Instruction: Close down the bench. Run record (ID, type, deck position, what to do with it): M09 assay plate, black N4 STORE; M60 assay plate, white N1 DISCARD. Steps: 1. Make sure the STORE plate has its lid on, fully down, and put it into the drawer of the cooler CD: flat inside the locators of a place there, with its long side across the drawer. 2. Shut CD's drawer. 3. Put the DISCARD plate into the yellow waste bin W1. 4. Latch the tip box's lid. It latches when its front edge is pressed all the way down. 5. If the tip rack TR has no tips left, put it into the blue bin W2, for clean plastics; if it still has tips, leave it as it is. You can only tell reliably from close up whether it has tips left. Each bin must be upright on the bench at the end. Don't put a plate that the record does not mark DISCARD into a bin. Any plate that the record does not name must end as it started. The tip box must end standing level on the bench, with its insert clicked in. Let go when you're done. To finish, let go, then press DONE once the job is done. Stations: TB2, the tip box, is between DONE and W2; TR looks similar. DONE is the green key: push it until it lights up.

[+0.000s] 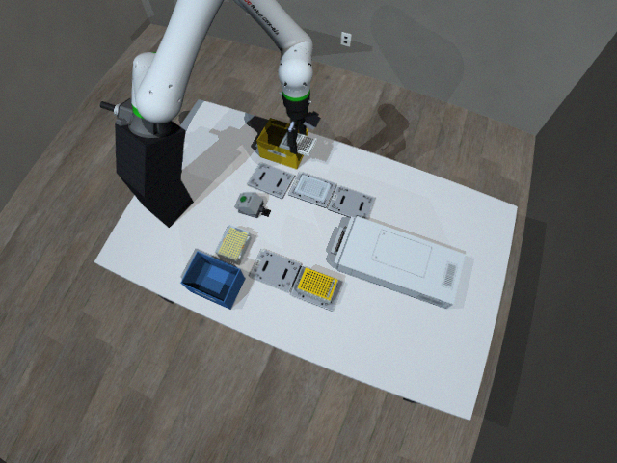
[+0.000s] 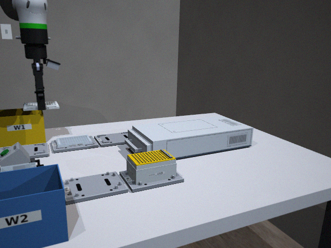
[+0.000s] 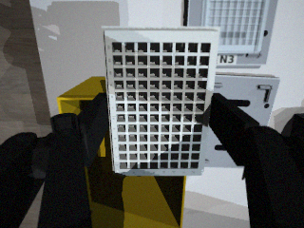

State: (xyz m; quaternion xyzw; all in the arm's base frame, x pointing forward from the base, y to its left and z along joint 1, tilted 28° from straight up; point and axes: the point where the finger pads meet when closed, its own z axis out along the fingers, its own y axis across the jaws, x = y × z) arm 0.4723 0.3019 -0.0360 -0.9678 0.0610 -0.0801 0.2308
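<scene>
Now: the yellow bin W1 13 cm below my hand, 8 cm behind it and 4 cm to the left of it. From my hand the other things lie so: green done key: 26 cm to the right, 14 cm behind, 10 cm below; then white plate: 2 cm below; then deck nest: 16 cm below, 12 cm to the right, 8 cm behind.
</scene>
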